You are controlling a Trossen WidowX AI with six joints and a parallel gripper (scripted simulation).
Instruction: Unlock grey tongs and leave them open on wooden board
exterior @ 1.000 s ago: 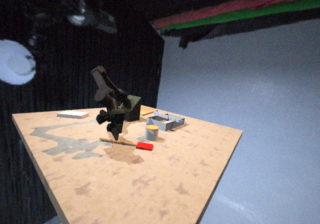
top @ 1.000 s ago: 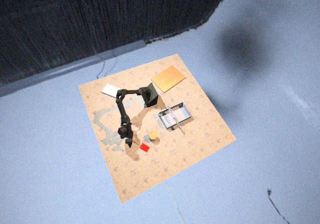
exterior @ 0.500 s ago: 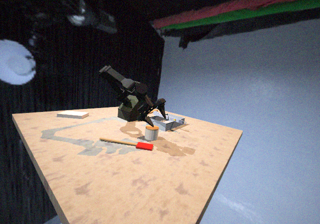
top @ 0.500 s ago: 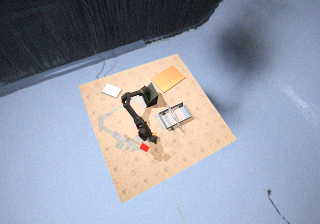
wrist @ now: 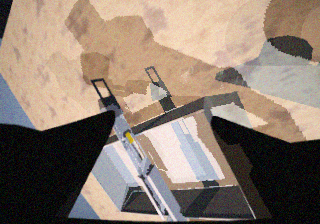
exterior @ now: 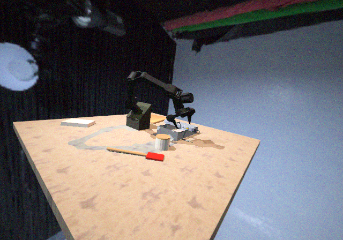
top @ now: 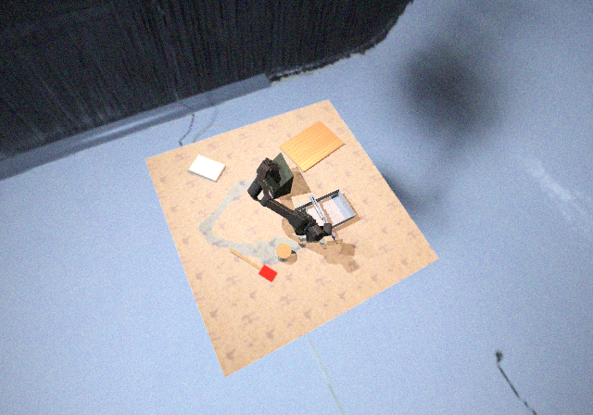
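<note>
Right now my gripper tip is 1 cm past the yellow lock piece, 9 cm to the right of it and 3 cm above it. The rest, counted from my gripper tip: wooden board 54 cm behind, 37 cm to the left, 9 cm below; red-headed spatula 5 cm behind, 34 cm to the right, 10 cm below; roasting tin 10 cm behind, 14 cm to the left, 7 cm below.
</note>
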